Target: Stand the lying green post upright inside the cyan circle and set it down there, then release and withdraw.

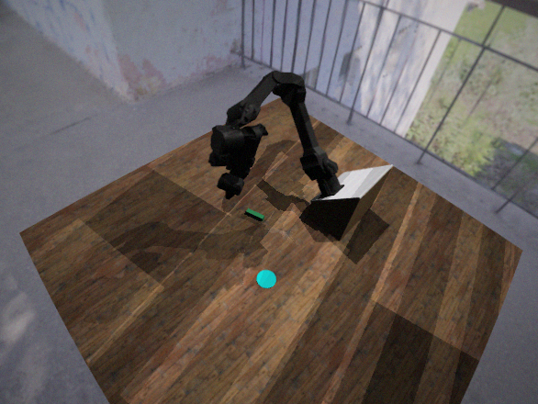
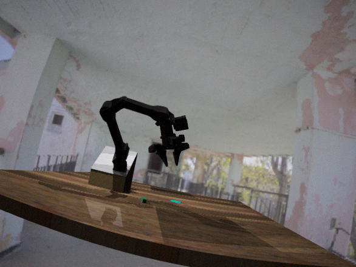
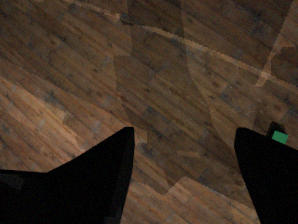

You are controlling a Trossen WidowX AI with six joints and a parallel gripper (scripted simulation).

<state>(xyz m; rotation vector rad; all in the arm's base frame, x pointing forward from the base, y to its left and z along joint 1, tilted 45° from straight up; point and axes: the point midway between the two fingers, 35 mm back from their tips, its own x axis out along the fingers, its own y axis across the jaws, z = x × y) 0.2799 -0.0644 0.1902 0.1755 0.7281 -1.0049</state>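
The green post is 180 mm below my gripper tip, 100 mm behind it and 10 mm to the left of it. Round my gripper tip: cyan circle (210 mm to the left, 190 mm below, 50 mm ahead).
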